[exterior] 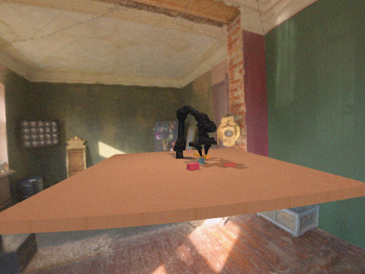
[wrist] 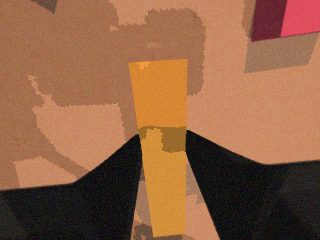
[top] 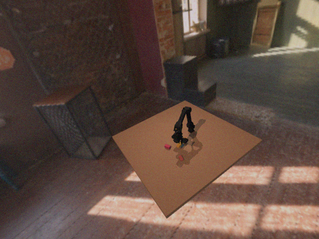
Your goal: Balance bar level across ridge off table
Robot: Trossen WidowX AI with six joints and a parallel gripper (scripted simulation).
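The bar lies 3 cm behind my gripper tip and 1 cm to the right of it. The rest, counted from my gripper tip: pink-red block: 12 cm ahead, 9 cm to the right, 4 cm below.
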